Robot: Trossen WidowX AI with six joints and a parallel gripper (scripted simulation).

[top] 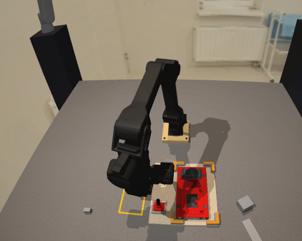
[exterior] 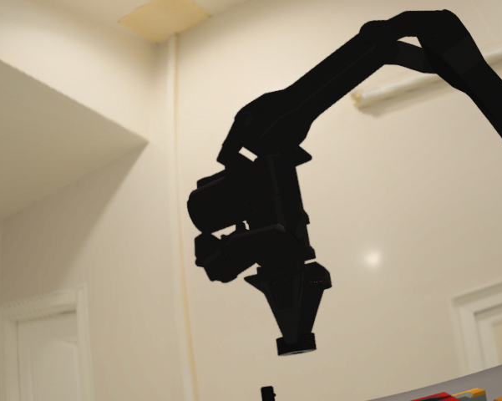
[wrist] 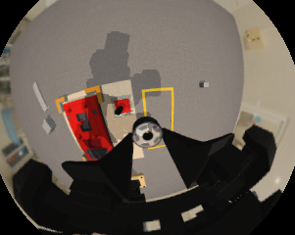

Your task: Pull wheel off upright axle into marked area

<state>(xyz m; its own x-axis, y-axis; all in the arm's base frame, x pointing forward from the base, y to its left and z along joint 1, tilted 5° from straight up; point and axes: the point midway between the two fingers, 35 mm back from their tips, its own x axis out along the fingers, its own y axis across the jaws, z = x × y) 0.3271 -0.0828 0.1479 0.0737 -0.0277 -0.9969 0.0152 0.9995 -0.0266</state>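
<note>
My gripper tip is now 20 mm short of the black axle, 40 mm to the right of it and 70 mm above it. The rest, counted from my gripper tip: wheel: right at my gripper tip; then grey strip: 120 mm ahead, 360 mm to the left, 100 mm below; then grey block: 10 mm ahead, 340 mm to the left, 90 mm below.
</note>
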